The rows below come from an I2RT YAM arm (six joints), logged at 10 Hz.
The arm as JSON. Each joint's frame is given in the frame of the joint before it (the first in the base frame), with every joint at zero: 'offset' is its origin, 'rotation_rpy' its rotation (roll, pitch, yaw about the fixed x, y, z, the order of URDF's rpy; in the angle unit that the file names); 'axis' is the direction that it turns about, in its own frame. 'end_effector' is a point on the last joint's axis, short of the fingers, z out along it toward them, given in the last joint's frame.
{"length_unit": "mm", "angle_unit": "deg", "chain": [
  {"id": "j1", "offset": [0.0, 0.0, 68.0], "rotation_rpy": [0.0, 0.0, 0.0], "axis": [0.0, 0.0, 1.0]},
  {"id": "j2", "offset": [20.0, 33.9, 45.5], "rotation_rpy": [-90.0, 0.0, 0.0], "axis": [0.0, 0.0, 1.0]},
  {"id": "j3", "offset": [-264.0, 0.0, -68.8], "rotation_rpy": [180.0, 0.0, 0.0], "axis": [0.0, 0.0, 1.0]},
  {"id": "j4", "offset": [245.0, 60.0, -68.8], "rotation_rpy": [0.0, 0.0, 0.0], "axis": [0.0, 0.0, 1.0]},
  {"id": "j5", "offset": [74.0, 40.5, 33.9], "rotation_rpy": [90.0, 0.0, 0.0], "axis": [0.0, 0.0, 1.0]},
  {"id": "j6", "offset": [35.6, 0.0, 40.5], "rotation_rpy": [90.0, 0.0, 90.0], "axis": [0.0, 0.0, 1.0]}
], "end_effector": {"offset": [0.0, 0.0, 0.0], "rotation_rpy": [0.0, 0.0, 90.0]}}
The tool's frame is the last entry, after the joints.
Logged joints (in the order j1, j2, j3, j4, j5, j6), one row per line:
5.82 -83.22 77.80 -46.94 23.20 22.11
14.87 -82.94 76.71 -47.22 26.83 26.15
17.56 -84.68 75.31 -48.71 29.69 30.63
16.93 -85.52 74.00 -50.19 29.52 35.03
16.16 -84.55 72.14 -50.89 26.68 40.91
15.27 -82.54 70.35 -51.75 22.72 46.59
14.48 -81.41 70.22 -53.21 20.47 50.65
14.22 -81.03 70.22 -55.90 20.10 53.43
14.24 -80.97 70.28 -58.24 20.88 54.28
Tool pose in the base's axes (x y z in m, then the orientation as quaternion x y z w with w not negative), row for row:
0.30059 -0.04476 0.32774 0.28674 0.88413 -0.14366 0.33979
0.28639 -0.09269 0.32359 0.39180 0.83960 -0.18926 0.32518
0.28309 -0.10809 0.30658 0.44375 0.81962 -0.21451 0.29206
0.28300 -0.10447 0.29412 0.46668 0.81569 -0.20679 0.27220
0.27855 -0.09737 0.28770 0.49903 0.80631 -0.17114 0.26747
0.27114 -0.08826 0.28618 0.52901 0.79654 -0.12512 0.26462
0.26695 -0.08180 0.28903 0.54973 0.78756 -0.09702 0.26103
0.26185 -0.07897 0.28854 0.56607 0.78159 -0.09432 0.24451
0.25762 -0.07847 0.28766 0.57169 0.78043 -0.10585 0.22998
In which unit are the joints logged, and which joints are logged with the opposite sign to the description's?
The joints are logged in degrees. Opposite sign: j1, j2.
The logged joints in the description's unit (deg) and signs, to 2 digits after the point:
-5.82 83.22 77.80 -46.94 23.20 22.11
-14.87 82.94 76.71 -47.22 26.83 26.15
-17.56 84.68 75.31 -48.71 29.69 30.63
-16.93 85.52 74.00 -50.19 29.52 35.03
-16.16 84.55 72.14 -50.89 26.68 40.91
-15.27 82.54 70.35 -51.75 22.72 46.59
-14.48 81.41 70.22 -53.21 20.47 50.65
-14.22 81.03 70.22 -55.90 20.10 53.43
-14.24 80.97 70.28 -58.24 20.88 54.28

